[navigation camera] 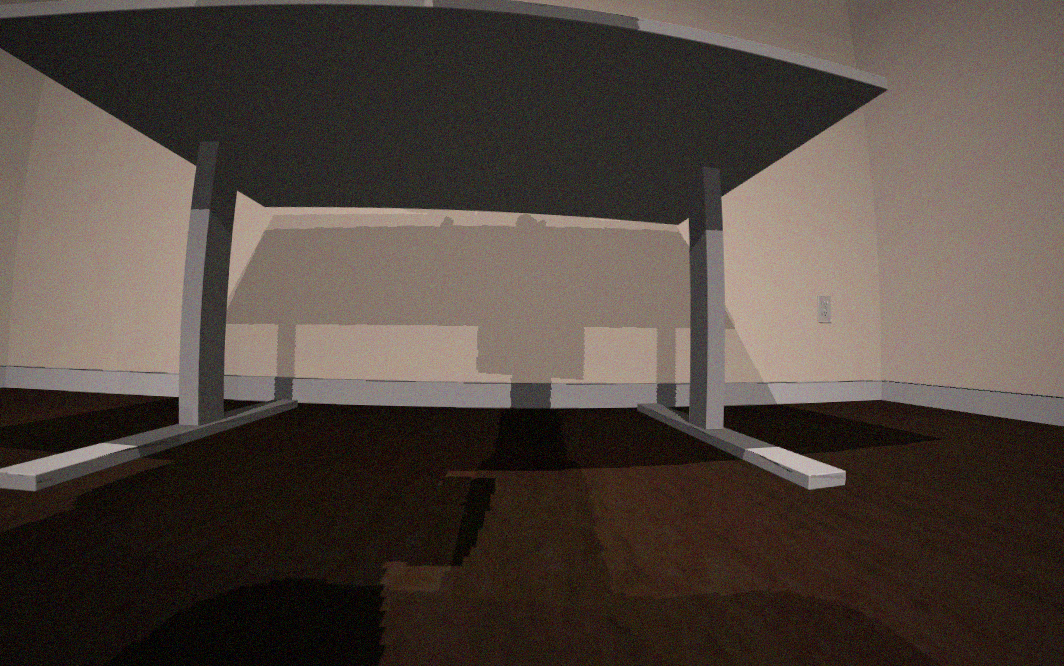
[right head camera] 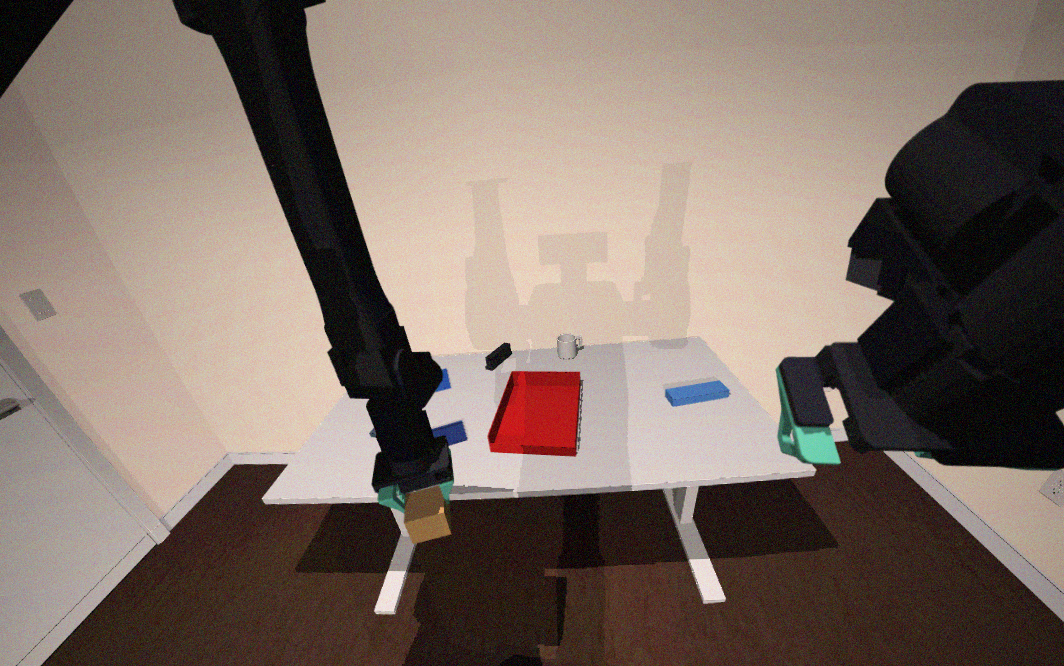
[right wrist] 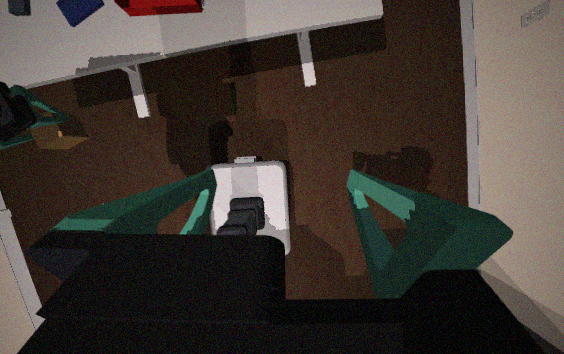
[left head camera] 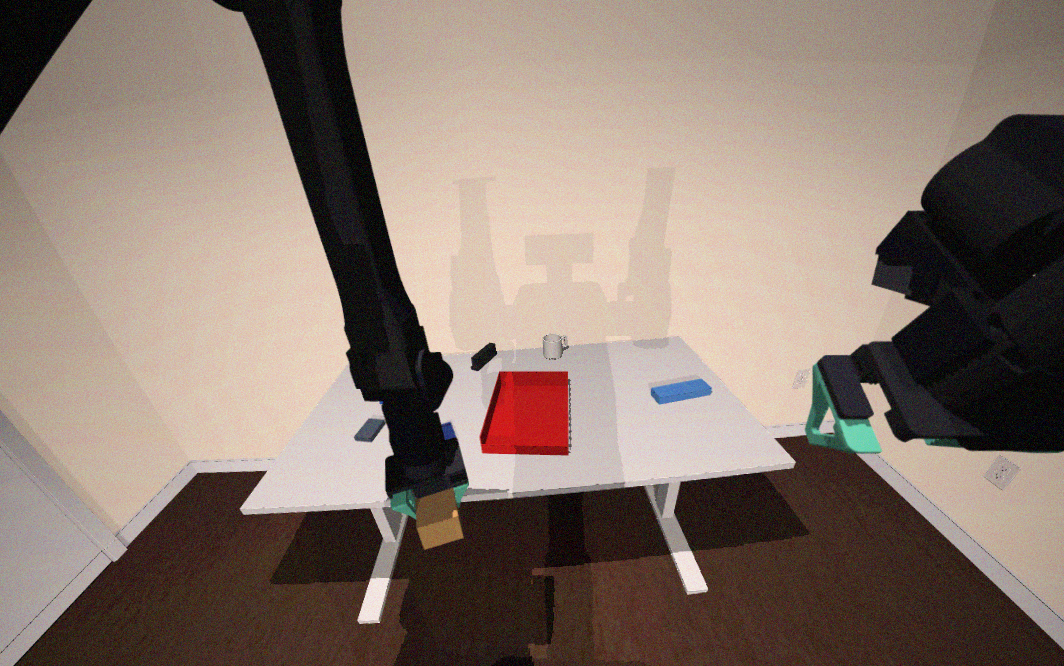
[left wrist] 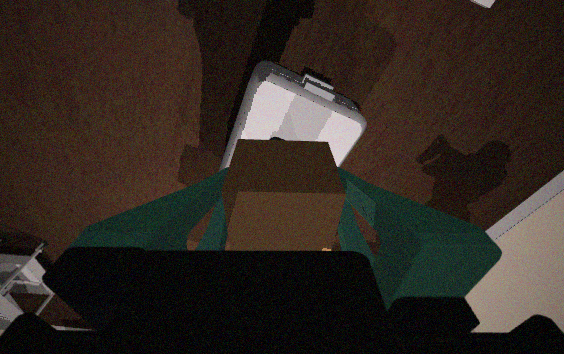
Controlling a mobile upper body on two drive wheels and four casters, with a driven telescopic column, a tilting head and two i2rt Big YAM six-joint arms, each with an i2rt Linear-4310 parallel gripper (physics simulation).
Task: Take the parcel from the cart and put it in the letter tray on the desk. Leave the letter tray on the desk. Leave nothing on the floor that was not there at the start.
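Frame: origin at the left arm's base, x ahead, y left, z up, level; millimetres.
Where they show: left gripper, fingertip midpoint: [right head camera: 428, 506] [right wrist: 56, 124] [left head camera: 438, 510] [left wrist: 283, 176]; right gripper, fingertip midpoint: [right head camera: 846, 446] [right wrist: 281, 176] [left head camera: 866, 437].
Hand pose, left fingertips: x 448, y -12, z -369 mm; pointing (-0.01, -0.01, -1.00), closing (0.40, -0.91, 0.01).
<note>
After its pixels a point has its place.
The parcel, a brown box [left head camera: 439, 527] @(x 412, y -27, z -355 mm) [right head camera: 428, 522] @(x 413, y -30, z -355 mm) [left wrist: 286, 215] @(x 445, y -15, z -343 mm) [right wrist: 60, 140] @(x 415, y -35, z -352 mm), is between the fingers of my left gripper [left head camera: 430, 501] @(x 448, y -12, z -369 mm) [right head camera: 416, 496] @(x 448, y -12, z -369 mm) [left wrist: 283, 176] @(x 448, y -12, z -369 mm), which is shut on it. In the head views it appears in front of the desk's near edge. The red letter tray [left head camera: 541, 414] @(x 1046, y -129, z -687 mm) [right head camera: 549, 414] @(x 1047, y -122, z -687 mm) [right wrist: 165, 9] @(x 869, y -98, z -668 mm) lies on the white desk [left head camera: 643, 447] @(x 897, y -435, z -690 mm) [right head camera: 651, 451] @(x 892, y -429, z -689 mm) [right wrist: 280, 20] @(x 824, y -482, z -690 mm), left of the desk's middle. My right gripper [right wrist: 281, 176] @(x 347, y -456, z -132 mm) is open and empty, off to the right of the desk in the head views. The cart does not show.
On the desk are a white mug [left head camera: 552, 346] @(x 1400, y -165, z -624 mm) [right head camera: 566, 346] @(x 1400, y -165, z -623 mm), a black object [left head camera: 483, 356] @(x 1369, y 123, z -648 mm) [right head camera: 497, 356] @(x 1368, y 124, z -648 mm), a light-blue block [left head camera: 681, 391] @(x 1126, y -611, z -659 mm) [right head camera: 697, 392] @(x 1131, y -615, z -659 mm), a dark-blue item [right head camera: 450, 432] @(x 939, y 189, z -677 mm) [right wrist: 80, 11] @(x 896, y 208, z -678 mm) and a grey item [left head camera: 369, 429] @(x 951, y 429, z -672 mm). Desk legs [navigation camera: 202, 314] @(x 1013, y 546, z -1130 mm) [navigation camera: 707, 314] @(x 1153, y -640, z -1100 mm) stand on the floor. The robot's white base [left wrist: 300, 112] @(x 240, y -189, z -1150 mm) [right wrist: 274, 200] @(x 74, y -401, z -1150 mm) shows below.
</note>
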